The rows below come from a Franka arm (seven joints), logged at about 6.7 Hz.
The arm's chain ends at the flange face. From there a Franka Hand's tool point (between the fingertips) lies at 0.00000 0.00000 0.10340 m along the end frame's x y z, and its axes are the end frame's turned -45 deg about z.
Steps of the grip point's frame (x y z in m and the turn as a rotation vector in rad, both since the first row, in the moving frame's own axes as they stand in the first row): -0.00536 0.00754 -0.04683 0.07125 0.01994 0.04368; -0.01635 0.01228 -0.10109 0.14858 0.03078 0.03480; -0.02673 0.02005 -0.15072 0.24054 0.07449 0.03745; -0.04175 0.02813 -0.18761 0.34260 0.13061 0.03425; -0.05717 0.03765 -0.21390 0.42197 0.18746 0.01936
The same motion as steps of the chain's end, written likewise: 0.00514 0.01586 -0.04655 0.06448 -0.03628 0.04368; 0.00547 0.03346 -0.09990 0.12683 -0.08330 0.03480; 0.00686 0.05609 -0.14746 0.22276 -0.11742 0.03745; 0.00494 0.08350 -0.18074 0.33461 -0.14990 0.03425; 0.00232 0.11020 -0.20307 0.43093 -0.16582 0.01936
